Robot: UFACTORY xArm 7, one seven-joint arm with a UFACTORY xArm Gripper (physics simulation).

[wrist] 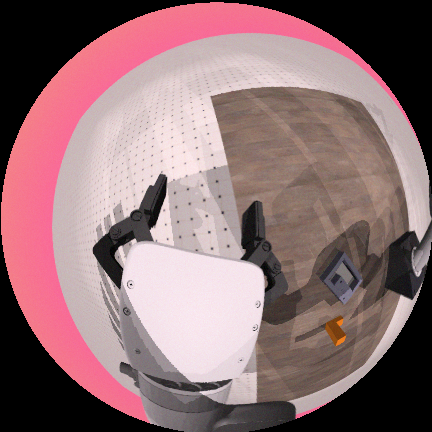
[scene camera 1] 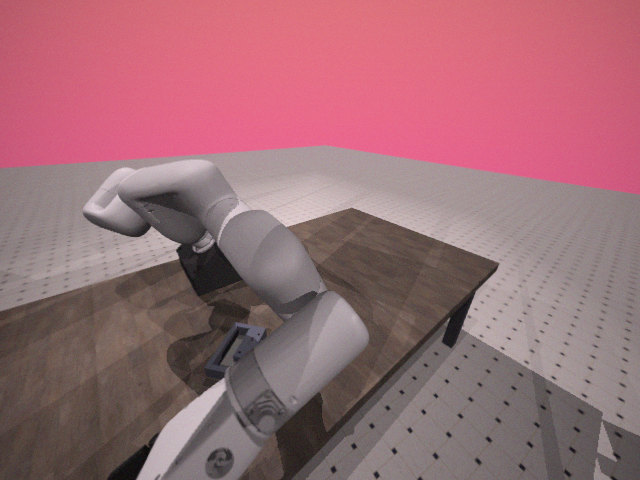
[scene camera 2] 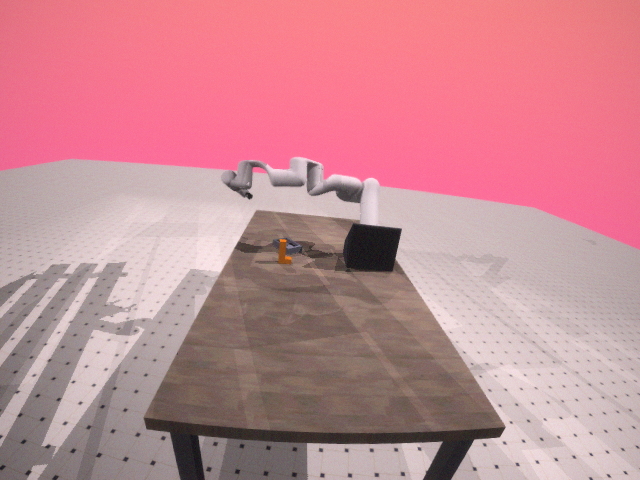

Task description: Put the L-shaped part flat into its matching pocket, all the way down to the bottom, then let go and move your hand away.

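Seen in the pictures: gripper, fingertip midpoint: (wrist: 208, 195); arm's base at its link origin: (scene camera 1: 207, 238) (scene camera 2: 368, 234).
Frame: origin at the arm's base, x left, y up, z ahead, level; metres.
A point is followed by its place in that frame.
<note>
The orange L-shaped part (scene camera 2: 282, 252) {x 0.153, y -0.095, z 0.400 m} (wrist: 336, 332) {x 0.125, y -0.075, z 0.411 m} stands upright on the table, its long leg pointing up and its short foot on the table top. It is hidden in scene camera 1. The blue-grey pocket frame (scene camera 1: 221, 350) {x -0.069, y -0.117, z 0.396 m} (scene camera 2: 295, 249) {x 0.015, y -0.128, z 0.356 m} (wrist: 330, 265) {x -0.080, y -0.134, z 0.458 m} lies on the table close to the part, apart from it, with its recess facing up. My gripper (wrist: 208, 195) {x -0.223, y 0.079, z 0.703 m} is open and empty. It hangs high, out past the table's long edge, well to the side of the part and frame. In scene camera 2 the gripper (scene camera 2: 249, 195) {x -0.223, y 0.079, z 0.703 m} looks small and dark; its fingers are hidden in scene camera 1.
The black base block (scene camera 1: 206, 269) {x -0.036, y -0.060, z 0.106 m} (scene camera 2: 372, 248) {x 0.087, y -0.040, z -0.017 m} (wrist: 401, 265) stands at the opposite long edge of the wooden table (scene camera 1: 382, 258) {x 0.637, y -0.152, z 0.259 m} (scene camera 2: 310, 361) {x 0.772, y -0.152, z 0.202 m} (wrist: 300, 130) {x -0.473, y -0.152, z 0.477 m}. The frame lies between that block and the gripper's side. My arm reaches high across the table and blocks part of scene camera 1.
</note>
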